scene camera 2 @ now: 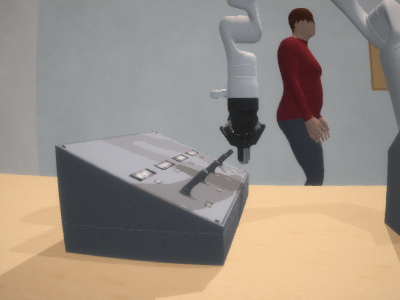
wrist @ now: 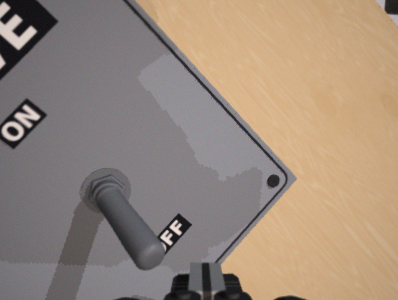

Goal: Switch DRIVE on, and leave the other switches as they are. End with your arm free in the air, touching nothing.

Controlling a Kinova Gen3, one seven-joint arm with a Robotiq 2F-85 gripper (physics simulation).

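Frame: origin at the arm's base, x ahead, y left, z up, level; metres.
Seen in the pictures: gripper, between the fingertips: (scene camera 2: 243, 163) (wrist: 205, 284).
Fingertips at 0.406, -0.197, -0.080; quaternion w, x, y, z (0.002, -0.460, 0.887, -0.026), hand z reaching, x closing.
Offsets run from my fingertips to a thing's top centre, as dx, dy, dz. "spot": to the spot under its first point. Level surfaces: height alone.
The DRIVE switch is a dark lever @(+0.044, +0.009, +0.036) (scene camera 2: 227, 154) (wrist: 125, 225) at the far end of the row on the sloped console (scene camera 2: 140, 215) (wrist: 100, 100). In the wrist view it leans toward the OFF label @(spot: +0.026, -0.003, -0.018) (wrist: 179, 226), away from the ON label @(spot: +0.101, +0.020, +0.017) (wrist: 22, 122). Part of the DRIVE nameplate @(spot: +0.129, -0.008, +0.027) (wrist: 30, 20) shows at the top left. The other levers @(-0.029, +0.361, +0.036) (scene camera 2: 195, 182) overlap in a slanted line in the scene view, with similar tilt. My gripper (scene camera 2: 244, 159) (wrist: 205, 284) is shut and empty, pointing down beside the DRIVE lever's tip on its OFF side, with a small visible gap between them.
The console stands on a wooden table @(dz -0.093) (scene camera 2: 310, 240) (wrist: 330, 100). Its corner screw @(+0.015, -0.057, -0.027) (wrist: 273, 181) and edge lie close to the fingers in the wrist view. A person in a red top (scene camera 2: 301, 80) stands behind the table. Another robot arm part (scene camera 2: 392, 65) shows at the right.
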